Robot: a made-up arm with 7 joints. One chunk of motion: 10 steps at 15 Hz.
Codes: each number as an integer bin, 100 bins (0 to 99) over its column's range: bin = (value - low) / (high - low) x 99, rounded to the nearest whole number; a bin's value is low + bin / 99 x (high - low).
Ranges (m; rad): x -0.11..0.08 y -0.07..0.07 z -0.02..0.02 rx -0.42..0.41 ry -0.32..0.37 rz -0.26..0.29
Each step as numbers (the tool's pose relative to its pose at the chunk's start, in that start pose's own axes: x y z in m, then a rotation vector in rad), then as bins.
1 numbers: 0.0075 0.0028 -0.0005 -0.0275 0.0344 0.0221
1 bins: 61 51 48 47 51 51
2 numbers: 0.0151 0.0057 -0.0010 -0.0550 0.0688 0.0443
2 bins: 65 54 47 44 56 55
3 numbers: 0.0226 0.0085 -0.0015 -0.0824 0.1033 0.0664
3 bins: 69 56 46 40 61 59
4 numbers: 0.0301 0.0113 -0.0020 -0.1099 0.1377 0.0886
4 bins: 73 57 45 37 66 63
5 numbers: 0.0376 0.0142 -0.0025 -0.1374 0.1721 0.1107
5 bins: 77 60 43 34 71 67
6 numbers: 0.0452 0.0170 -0.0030 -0.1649 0.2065 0.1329
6 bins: 81 62 42 30 76 71
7 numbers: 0.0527 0.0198 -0.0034 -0.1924 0.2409 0.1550
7 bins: 85 64 41 27 80 75
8 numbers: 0.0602 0.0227 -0.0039 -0.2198 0.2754 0.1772
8 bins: 89 66 40 24 85 79
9 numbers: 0.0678 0.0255 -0.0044 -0.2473 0.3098 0.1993
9 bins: 93 68 39 21 90 83
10 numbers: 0.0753 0.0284 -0.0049 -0.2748 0.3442 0.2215
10 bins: 97 70 37 17 95 87
